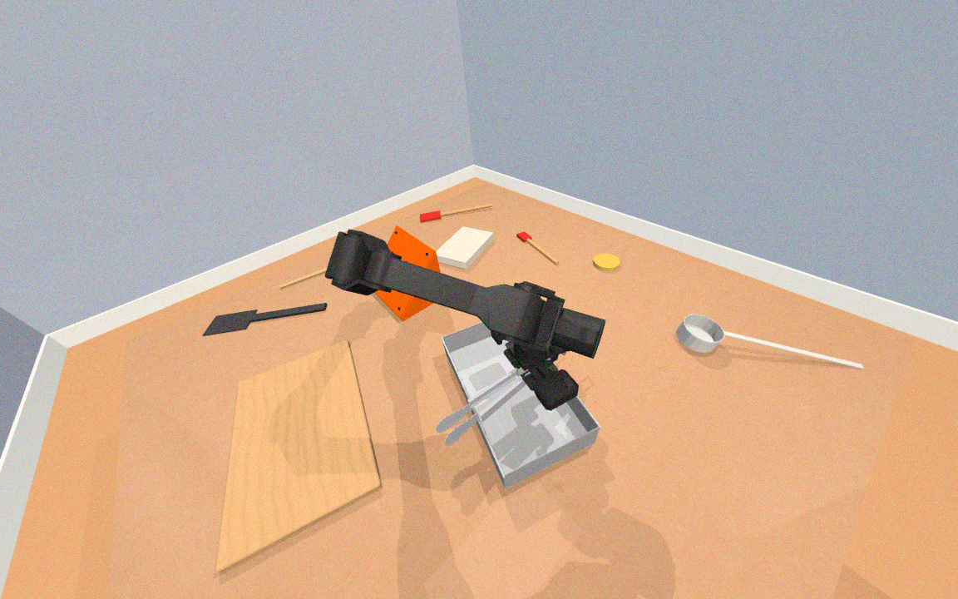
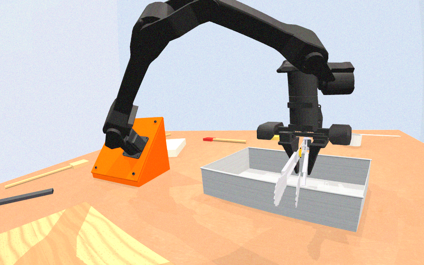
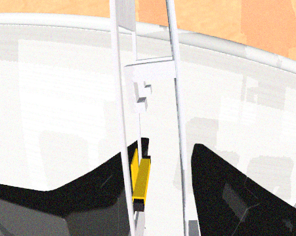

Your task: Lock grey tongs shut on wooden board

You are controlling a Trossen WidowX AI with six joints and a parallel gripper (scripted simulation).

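The grey roasting tin lies 30 mm to the right of my gripper tip and 30 mm behind it. The rest, counted from my gripper tip: black flat tool: 640 mm behind, 410 mm to the right, 30 mm below; white block: 510 mm behind, 200 mm to the left, 20 mm below; wooden board: 390 mm to the right, 230 mm behind, 20 mm below.
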